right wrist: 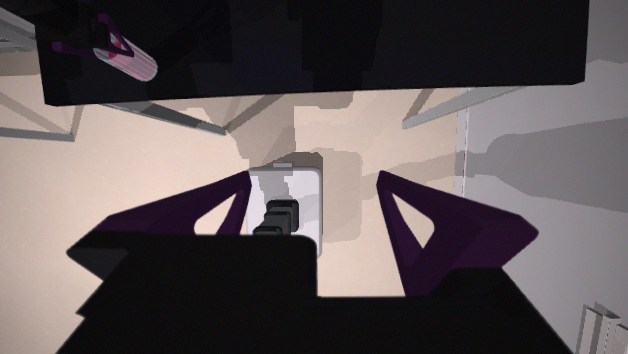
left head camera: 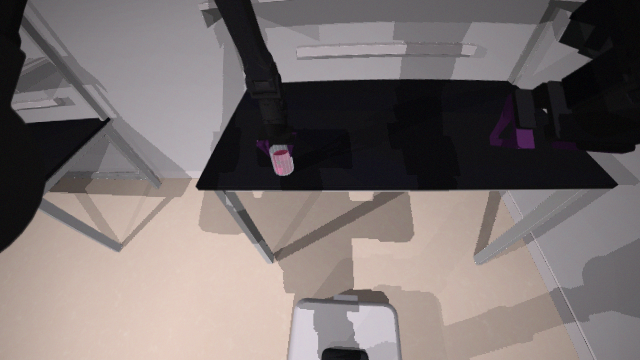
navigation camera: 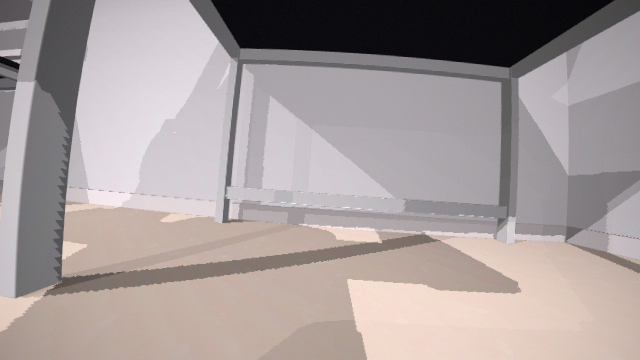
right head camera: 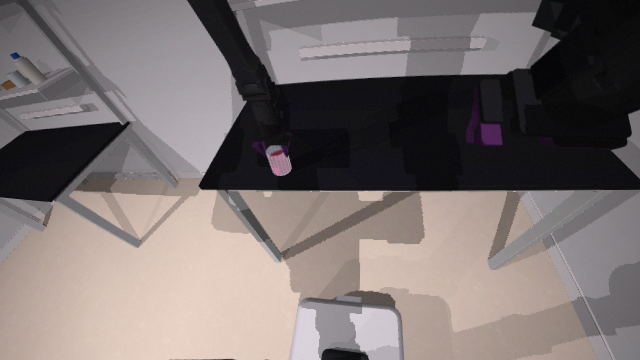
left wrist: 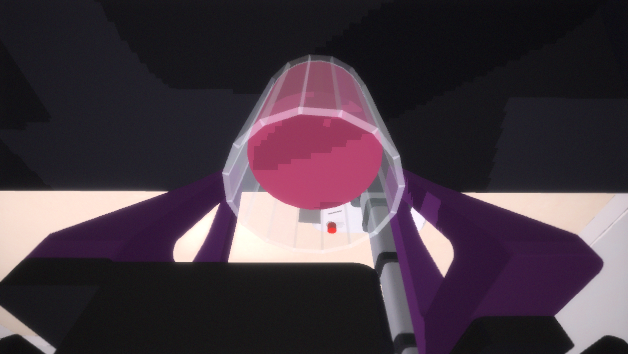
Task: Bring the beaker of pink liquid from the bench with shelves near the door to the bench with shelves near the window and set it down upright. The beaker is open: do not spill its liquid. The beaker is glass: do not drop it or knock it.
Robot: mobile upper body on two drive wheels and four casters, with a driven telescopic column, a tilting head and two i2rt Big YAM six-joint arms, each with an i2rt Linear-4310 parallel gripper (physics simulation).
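The open glass beaker of pink liquid point(left head camera: 282, 162) point(right head camera: 279, 161) point(left wrist: 316, 160) point(right wrist: 134, 65) is upright over the left part of a black bench top point(left head camera: 370, 170) point(right head camera: 375, 172) point(right wrist: 425, 55), near its front edge. My left gripper point(left head camera: 278, 145) point(right head camera: 272, 144) point(left wrist: 313, 175) is shut on the beaker, with a purple finger on each side of its upper part. The pink surface sits below the rim. I cannot tell whether the base touches the bench. My right gripper point(left head camera: 546, 142) point(right head camera: 518, 139) point(right wrist: 314, 177) is open and empty, above the right part of the bench.
Another black bench point(left head camera: 70, 142) point(right head camera: 65, 155) stands at the left; its shelf point(right head camera: 55, 82) holds a bottle with a blue cap point(right head camera: 30, 69) and small containers. My white base point(left head camera: 380, 320) point(right head camera: 385, 320) is in front of the middle bench. Grey legs point(left head camera: 250, 230) point(navigation camera: 37, 175) carry that bench. A wall is at the right.
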